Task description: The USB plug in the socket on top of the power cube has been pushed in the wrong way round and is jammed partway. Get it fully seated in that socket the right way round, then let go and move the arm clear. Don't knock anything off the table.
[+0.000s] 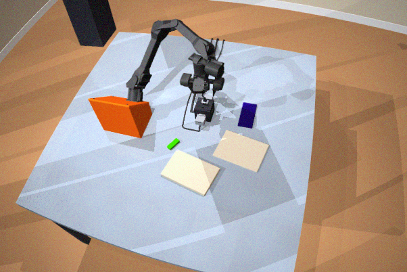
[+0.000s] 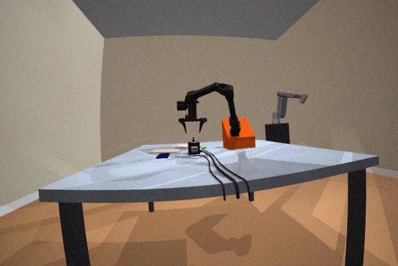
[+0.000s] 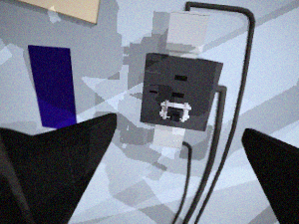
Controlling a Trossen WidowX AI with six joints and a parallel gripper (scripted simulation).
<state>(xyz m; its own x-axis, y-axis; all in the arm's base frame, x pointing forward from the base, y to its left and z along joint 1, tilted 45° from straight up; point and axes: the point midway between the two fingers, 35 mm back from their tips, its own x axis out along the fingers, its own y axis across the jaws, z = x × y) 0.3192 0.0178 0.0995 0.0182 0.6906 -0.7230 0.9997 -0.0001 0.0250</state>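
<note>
The USB plug is 50 mm below my gripper tip and 10 mm to the left of it. From my gripper tip the other things lie so: green block 200 mm to the right, 130 mm below, 100 mm behind; dark blue block 200 mm ahead, 140 mm below, 30 mm to the left.
</note>
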